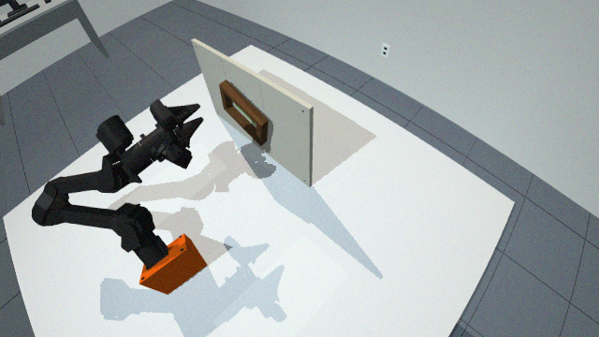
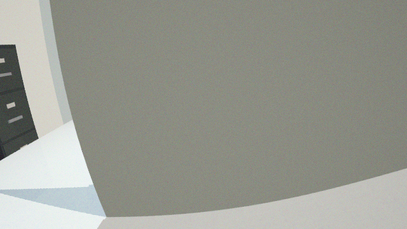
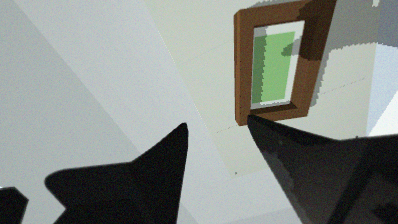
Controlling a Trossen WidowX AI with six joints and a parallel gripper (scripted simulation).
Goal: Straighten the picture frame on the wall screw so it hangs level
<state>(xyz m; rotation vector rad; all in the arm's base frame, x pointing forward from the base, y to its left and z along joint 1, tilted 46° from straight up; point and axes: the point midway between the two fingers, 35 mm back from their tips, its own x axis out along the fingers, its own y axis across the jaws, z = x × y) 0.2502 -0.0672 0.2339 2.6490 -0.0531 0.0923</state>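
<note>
My gripper tip is 130 mm short of the brown wooden picture frame, 20 mm to the right of it and 110 mm above it. Round my gripper tip: cream wall board 140 mm ahead, 30 mm to the left, 120 mm below.
</note>
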